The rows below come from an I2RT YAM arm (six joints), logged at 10 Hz.
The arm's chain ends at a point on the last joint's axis. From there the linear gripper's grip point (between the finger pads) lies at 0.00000 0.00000 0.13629 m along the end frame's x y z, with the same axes.
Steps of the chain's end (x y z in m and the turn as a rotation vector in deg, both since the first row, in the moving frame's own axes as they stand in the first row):
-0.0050 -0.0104 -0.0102 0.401 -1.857 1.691
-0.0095 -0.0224 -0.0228 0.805 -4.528 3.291
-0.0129 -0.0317 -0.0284 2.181 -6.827 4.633
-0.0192 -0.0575 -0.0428 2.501 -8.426 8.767
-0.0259 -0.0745 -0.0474 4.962 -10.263 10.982
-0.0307 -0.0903 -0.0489 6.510 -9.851 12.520
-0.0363 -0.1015 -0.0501 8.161 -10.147 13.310
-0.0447 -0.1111 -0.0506 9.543 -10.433 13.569
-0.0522 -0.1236 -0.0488 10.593 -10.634 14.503
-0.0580 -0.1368 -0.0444 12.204 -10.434 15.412
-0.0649 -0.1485 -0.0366 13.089 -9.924 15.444
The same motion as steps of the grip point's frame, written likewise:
-0.0094 -0.0114 -0.0103 0.401 -1.857 1.691
-0.0202 -0.0246 -0.0232 0.805 -4.528 3.291
-0.0289 -0.0375 -0.0295 2.181 -6.827 4.633
-0.0386 -0.0649 -0.0444 2.501 -8.426 8.767
-0.0489 -0.0885 -0.0501 4.962 -10.263 10.982
-0.0521 -0.1081 -0.0518 6.510 -9.851 12.520
-0.0578 -0.1234 -0.0536 8.161 -10.147 13.310
-0.0664 -0.1363 -0.0547 9.543 -10.433 13.569
-0.0738 -0.1514 -0.0534 10.593 -10.634 14.503
-0.0783 -0.1684 -0.0497 12.204 -10.434 15.412
-0.0838 -0.1820 -0.0421 13.089 -9.924 15.444

